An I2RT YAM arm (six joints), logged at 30 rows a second.
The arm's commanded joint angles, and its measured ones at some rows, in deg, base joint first. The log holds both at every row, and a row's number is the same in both.
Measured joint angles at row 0: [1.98 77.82 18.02 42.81 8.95 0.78]
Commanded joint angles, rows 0 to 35: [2.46 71.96 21.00 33.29 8.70 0.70]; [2.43 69.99 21.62 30.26 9.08 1.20]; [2.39 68.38 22.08 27.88 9.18 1.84]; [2.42 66.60 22.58 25.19 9.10 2.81]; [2.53 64.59 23.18 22.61 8.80 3.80]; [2.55 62.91 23.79 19.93 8.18 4.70]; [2.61 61.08 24.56 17.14 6.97 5.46]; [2.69 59.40 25.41 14.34 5.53 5.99]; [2.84 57.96 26.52 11.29 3.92 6.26]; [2.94 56.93 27.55 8.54 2.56 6.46]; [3.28 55.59 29.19 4.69 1.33 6.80]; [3.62 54.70 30.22 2.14 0.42 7.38]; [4.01 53.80 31.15 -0.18 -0.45 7.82]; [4.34 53.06 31.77 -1.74 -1.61 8.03]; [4.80 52.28 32.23 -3.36 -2.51 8.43]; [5.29 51.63 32.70 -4.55 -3.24 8.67]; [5.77 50.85 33.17 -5.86 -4.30 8.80]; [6.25 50.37 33.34 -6.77 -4.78 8.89]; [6.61 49.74 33.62 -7.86 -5.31 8.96]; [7.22 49.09 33.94 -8.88 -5.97 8.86]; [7.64 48.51 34.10 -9.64 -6.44 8.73]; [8.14 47.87 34.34 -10.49 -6.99 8.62]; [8.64 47.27 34.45 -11.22 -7.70 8.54]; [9.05 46.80 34.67 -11.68 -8.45 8.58]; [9.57 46.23 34.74 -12.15 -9.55 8.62]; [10.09 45.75 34.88 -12.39 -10.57 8.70]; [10.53 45.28 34.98 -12.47 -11.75 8.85]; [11.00 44.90 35.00 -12.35 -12.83 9.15]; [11.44 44.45 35.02 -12.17 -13.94 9.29]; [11.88 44.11 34.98 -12.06 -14.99 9.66]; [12.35 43.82 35.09 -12.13 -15.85 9.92]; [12.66 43.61 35.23 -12.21 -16.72 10.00]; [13.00 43.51 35.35 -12.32 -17.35 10.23]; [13.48 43.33 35.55 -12.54 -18.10 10.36]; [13.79 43.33 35.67 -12.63 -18.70 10.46]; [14.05 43.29 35.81 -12.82 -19.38 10.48]
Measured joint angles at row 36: [12.99 43.88 33.93 -11.55 -15.49 9.39]
